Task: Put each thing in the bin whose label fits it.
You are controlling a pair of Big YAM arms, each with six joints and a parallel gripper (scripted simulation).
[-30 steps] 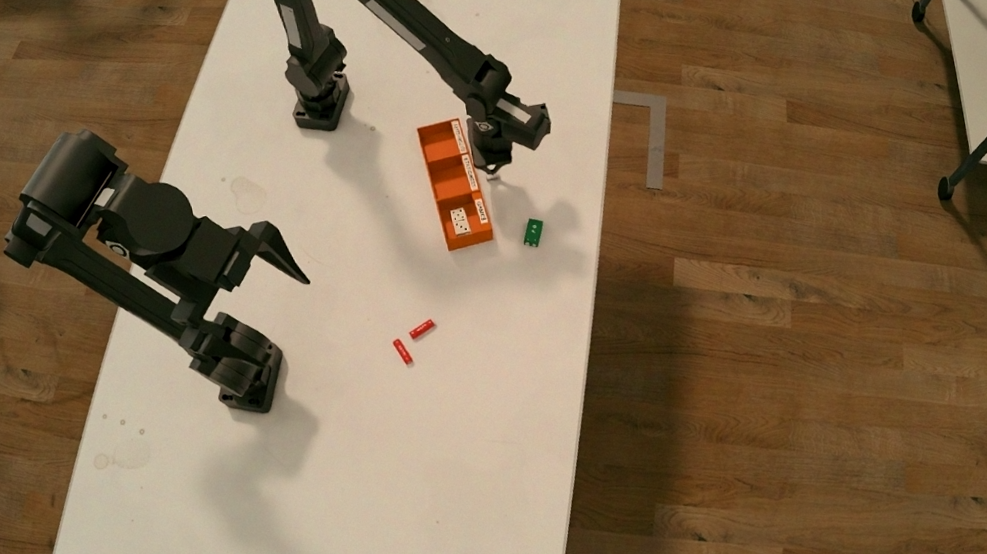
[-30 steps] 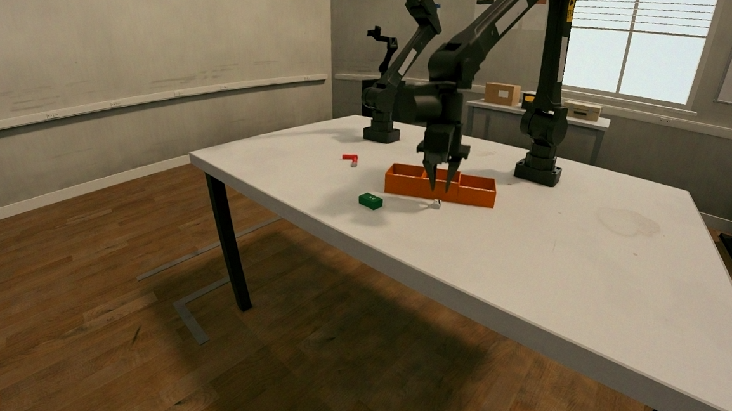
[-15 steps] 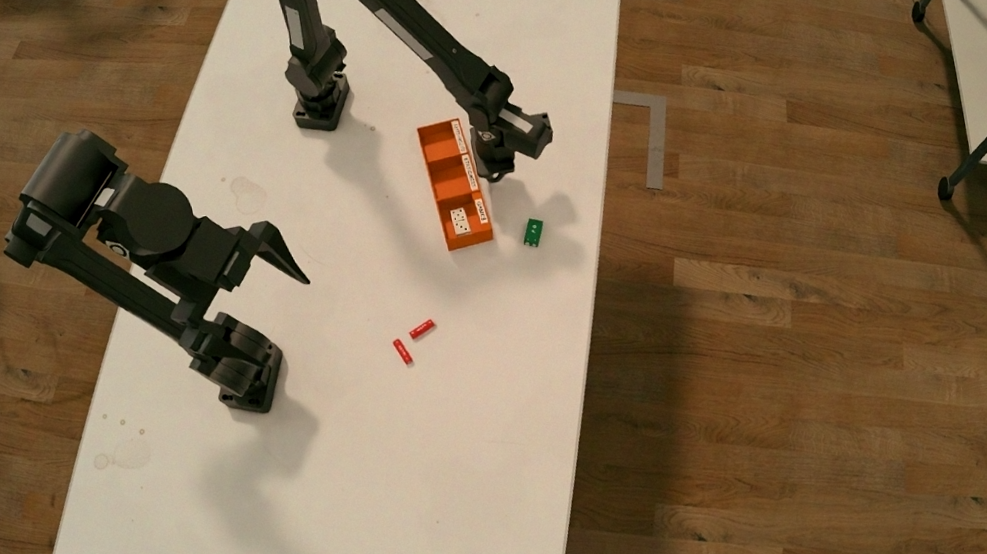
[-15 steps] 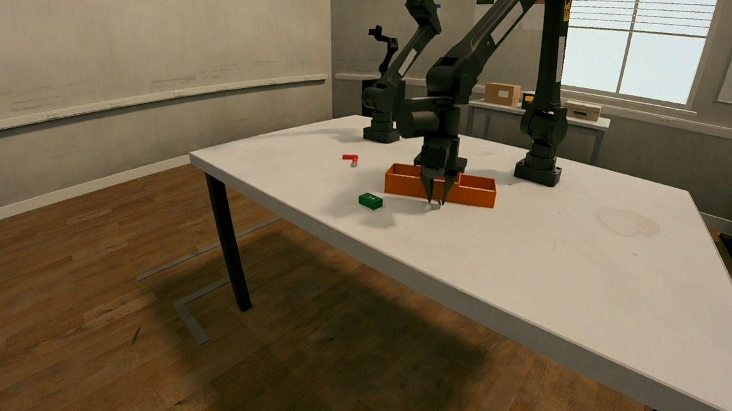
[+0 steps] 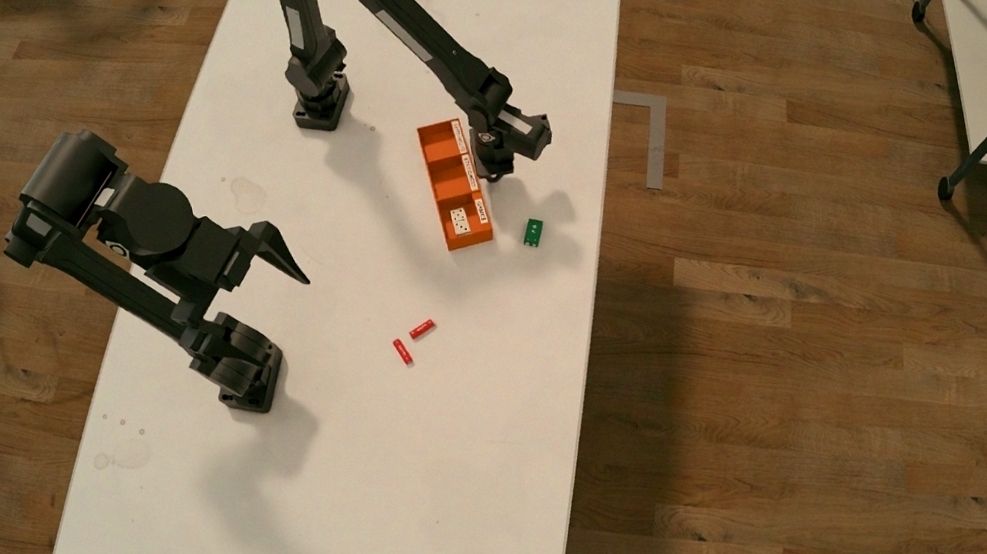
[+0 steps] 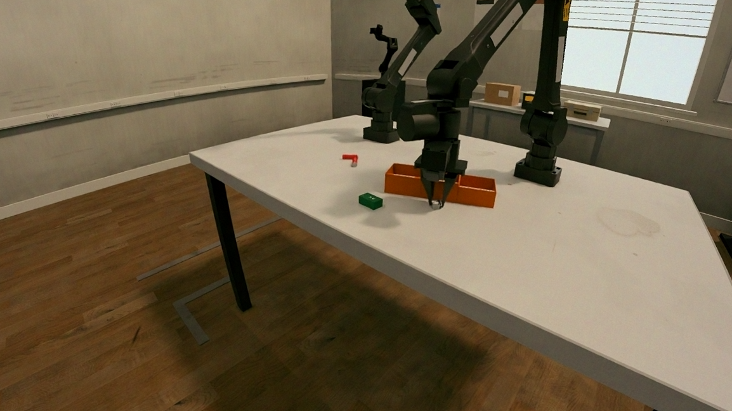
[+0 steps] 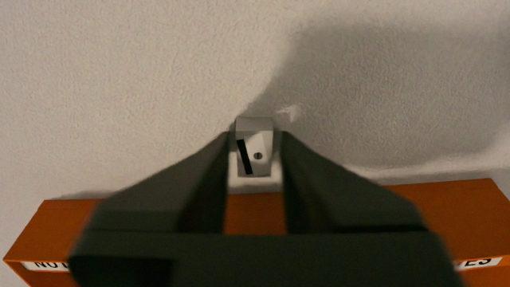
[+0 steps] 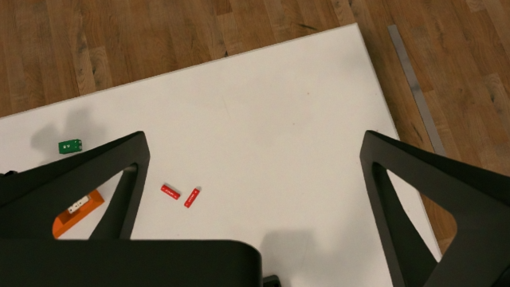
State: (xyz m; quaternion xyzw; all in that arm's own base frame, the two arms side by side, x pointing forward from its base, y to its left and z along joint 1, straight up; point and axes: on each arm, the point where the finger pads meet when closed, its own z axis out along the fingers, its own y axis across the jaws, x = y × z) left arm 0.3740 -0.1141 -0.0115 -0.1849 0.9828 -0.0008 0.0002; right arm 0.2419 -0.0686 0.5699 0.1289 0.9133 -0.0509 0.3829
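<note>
Right now the white sharpener-like block is right at my left hand. Round my left hand: orange three-compartment bin 70 mm behind, 30 mm to the right, 10 mm above.
</note>
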